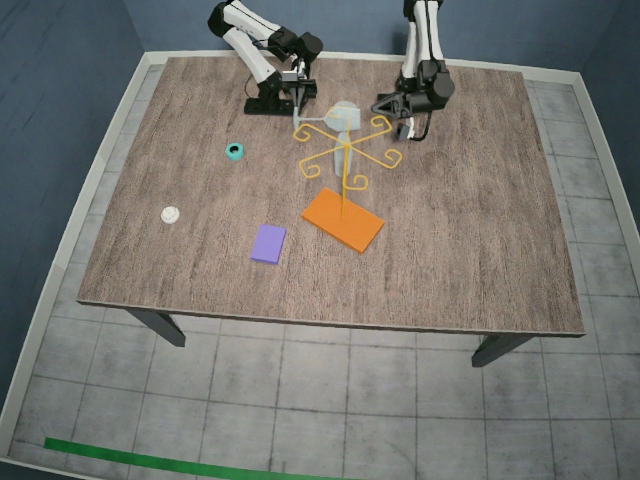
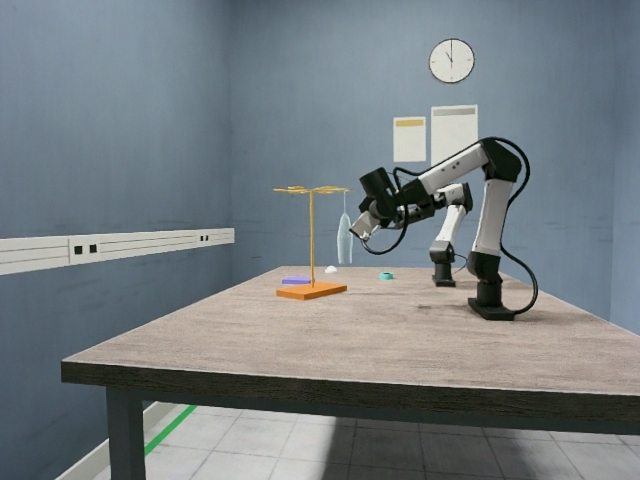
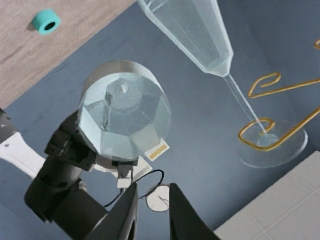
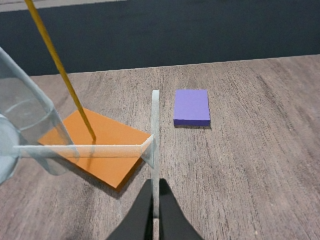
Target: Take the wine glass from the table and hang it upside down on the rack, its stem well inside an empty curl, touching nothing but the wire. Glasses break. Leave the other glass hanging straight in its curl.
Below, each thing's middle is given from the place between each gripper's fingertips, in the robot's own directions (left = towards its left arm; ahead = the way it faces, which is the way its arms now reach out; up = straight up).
Right now the yellow wire rack [image 1: 356,228] is 200 mm ahead of my left hand [image 2: 371,212], 90 mm to the right of it and 90 mm below it.
Now: right hand [image 1: 297,115] 24 cm short of the yellow wire rack, 12 cm to the right of it and 5 cm above it.
